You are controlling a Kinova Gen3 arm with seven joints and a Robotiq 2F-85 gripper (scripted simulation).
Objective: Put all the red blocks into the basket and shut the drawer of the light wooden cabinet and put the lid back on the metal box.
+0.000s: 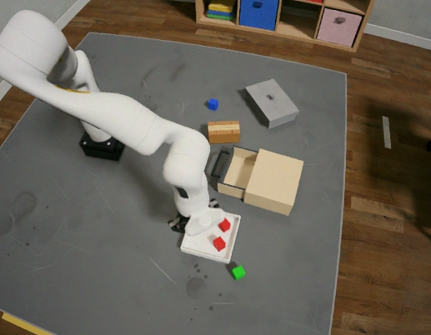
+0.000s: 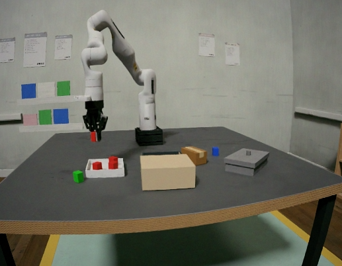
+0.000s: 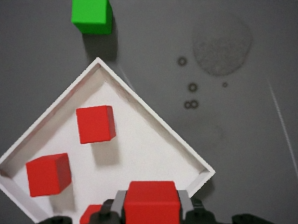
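My hand is 30 mm short of the white basket, 40 mm to the right of it and 120 mm above it. Round my hand: cardboard box: 100 mm behind, 390 mm to the left, 100 mm below; then green block: 150 mm ahead, 40 mm to the right, 120 mm below; then light wooden cabinet: 80 mm ahead, 270 mm to the left, 100 mm below.
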